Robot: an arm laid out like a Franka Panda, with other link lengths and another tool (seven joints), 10 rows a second.
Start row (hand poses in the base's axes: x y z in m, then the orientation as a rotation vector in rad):
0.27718 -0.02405 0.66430 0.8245 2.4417 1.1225
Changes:
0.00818 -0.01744 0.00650 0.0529 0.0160 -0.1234
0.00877 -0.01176 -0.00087 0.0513 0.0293 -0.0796
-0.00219 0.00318 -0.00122 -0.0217 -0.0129 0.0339
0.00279 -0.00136 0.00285 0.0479 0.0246 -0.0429
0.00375 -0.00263 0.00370 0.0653 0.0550 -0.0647
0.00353 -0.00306 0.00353 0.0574 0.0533 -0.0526
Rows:
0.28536 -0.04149 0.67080 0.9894 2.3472 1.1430
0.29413 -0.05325 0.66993 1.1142 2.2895 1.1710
0.29194 -0.05007 0.66871 1.0610 2.3144 1.1597
0.29473 -0.05143 0.67156 1.1424 2.2814 1.1978
0.29848 -0.05406 0.67526 1.2778 2.2417 1.2392
0.30201 -0.05712 0.67879 1.3974 2.2085 1.2735

